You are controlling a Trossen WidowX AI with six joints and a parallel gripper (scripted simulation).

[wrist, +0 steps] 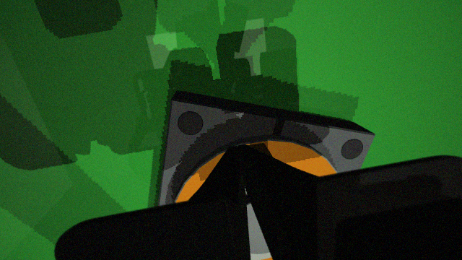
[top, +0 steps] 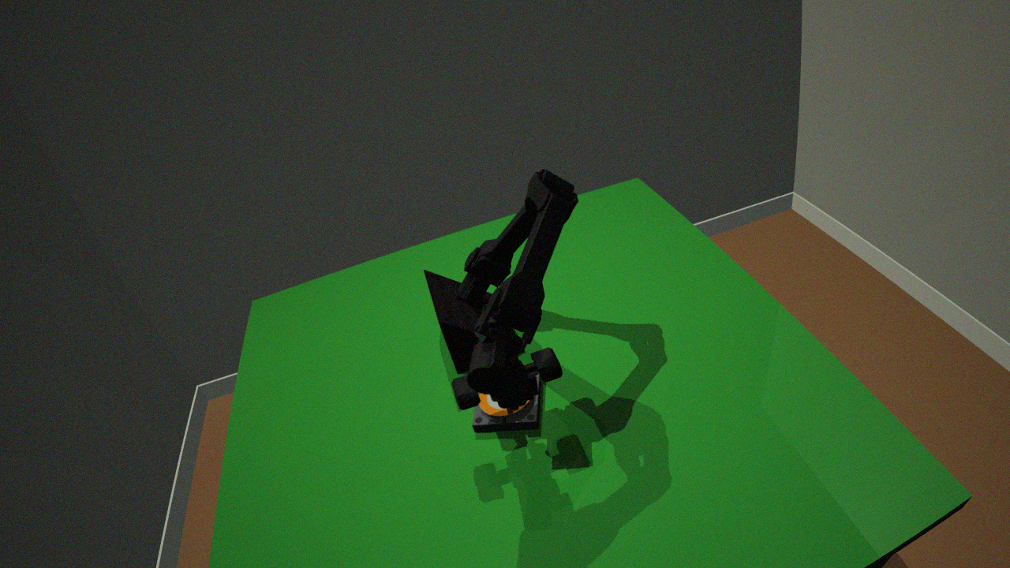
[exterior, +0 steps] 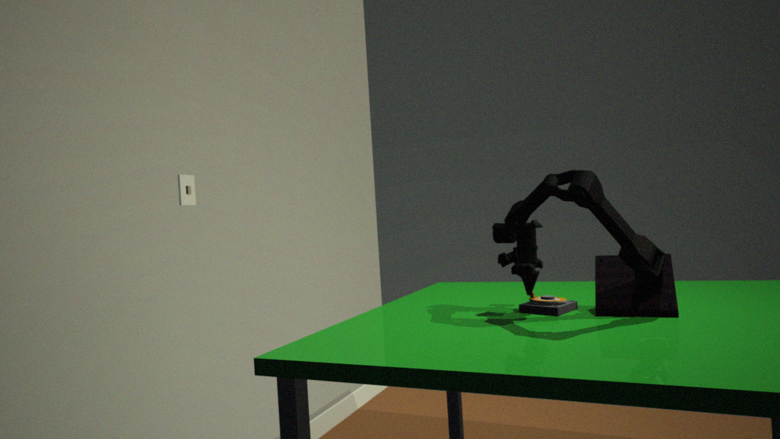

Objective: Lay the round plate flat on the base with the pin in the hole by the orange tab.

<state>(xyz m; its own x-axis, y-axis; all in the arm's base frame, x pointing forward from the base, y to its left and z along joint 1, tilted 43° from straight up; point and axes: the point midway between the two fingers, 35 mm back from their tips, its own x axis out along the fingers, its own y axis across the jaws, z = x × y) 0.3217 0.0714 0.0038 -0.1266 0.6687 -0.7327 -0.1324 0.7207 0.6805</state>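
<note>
Now: gripper tip 5 cm past the base, 1 cm to the left of it and 2 cm above it.
</note>
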